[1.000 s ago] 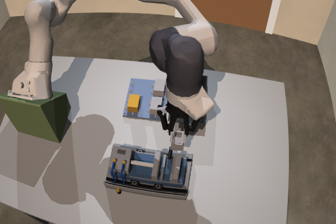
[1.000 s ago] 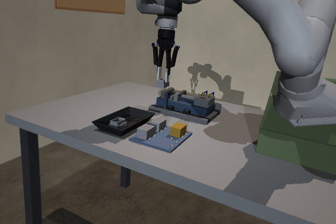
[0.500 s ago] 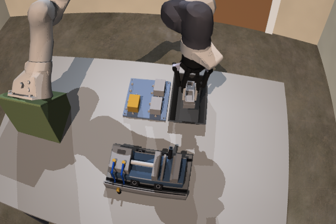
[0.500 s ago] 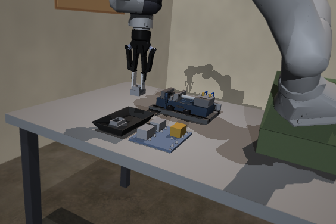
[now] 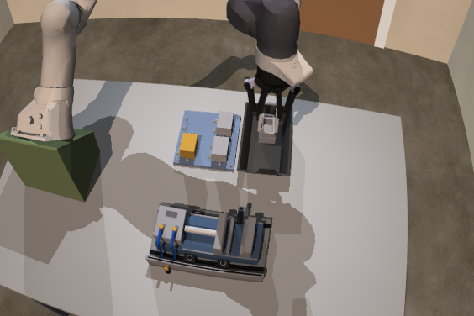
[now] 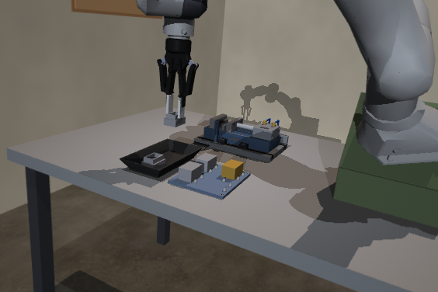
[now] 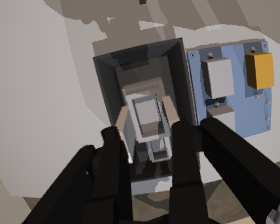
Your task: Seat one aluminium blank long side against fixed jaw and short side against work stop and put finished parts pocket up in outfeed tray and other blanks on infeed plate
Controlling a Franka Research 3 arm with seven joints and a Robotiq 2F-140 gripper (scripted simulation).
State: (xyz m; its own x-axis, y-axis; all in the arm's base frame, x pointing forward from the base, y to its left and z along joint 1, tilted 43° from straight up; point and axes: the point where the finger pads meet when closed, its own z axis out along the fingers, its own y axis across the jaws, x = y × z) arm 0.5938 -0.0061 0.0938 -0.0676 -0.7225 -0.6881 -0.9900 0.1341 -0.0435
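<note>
The aluminium blank lies 15 cm below my hand, 12 cm behind it and 2 cm to the left of it. From my hand the other things lie so: brass blank 21 cm behind, 15 cm below, 3 cm to the left; then blue vise 27 cm to the right, 14 cm below, 14 cm behind.
</note>
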